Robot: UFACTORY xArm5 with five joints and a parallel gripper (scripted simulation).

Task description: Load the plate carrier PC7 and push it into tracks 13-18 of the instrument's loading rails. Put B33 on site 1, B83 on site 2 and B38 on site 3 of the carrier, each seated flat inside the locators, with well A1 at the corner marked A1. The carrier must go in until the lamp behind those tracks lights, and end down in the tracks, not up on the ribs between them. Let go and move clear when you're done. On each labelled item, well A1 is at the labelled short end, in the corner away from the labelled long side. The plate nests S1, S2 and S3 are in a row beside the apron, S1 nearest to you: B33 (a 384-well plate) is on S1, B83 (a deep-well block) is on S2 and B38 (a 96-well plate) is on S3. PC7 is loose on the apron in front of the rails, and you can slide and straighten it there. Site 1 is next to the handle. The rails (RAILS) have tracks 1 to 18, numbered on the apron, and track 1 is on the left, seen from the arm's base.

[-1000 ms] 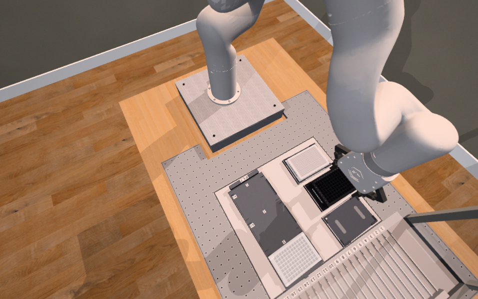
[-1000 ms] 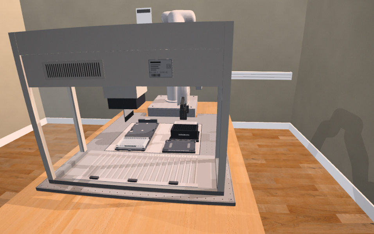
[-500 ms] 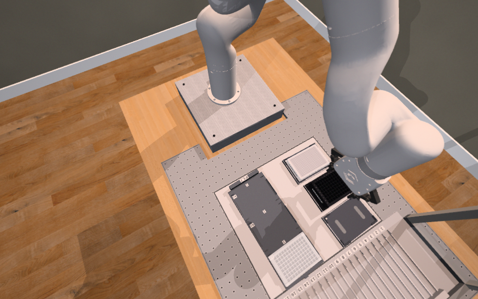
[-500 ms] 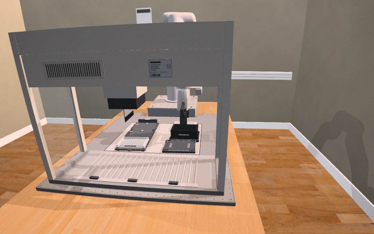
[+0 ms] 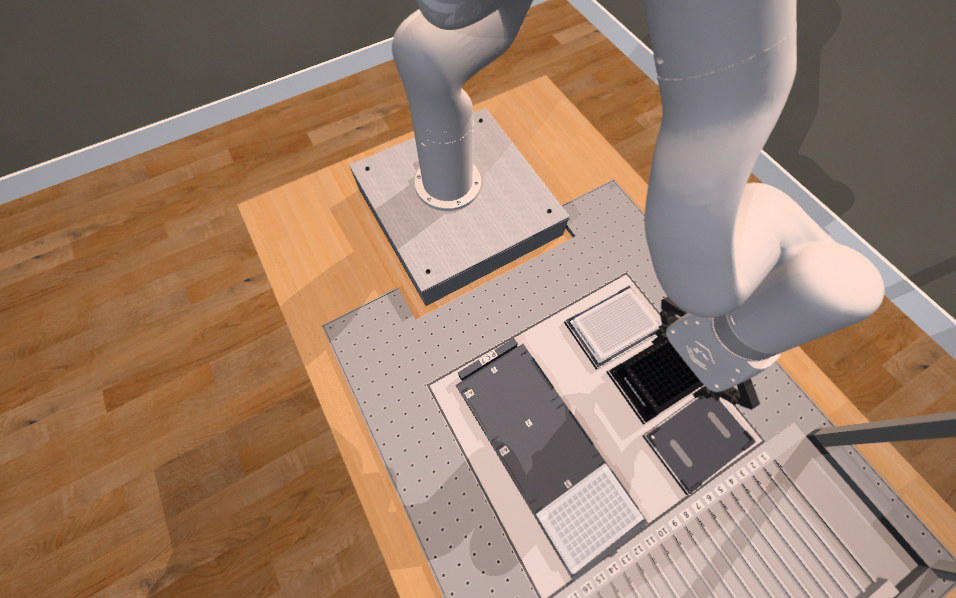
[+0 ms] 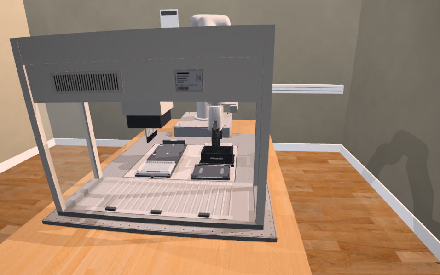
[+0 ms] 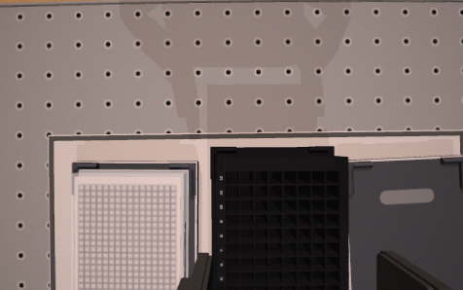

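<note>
Right now the black deep-well block B83 is 60 mm below my hand. Also, from my hand: plate carrier PC7: 30 mm ahead, 230 mm to the right, 80 mm below; plate nest S3: 110 mm ahead, 90 mm below; plate nest S2: 90 mm below.
</note>
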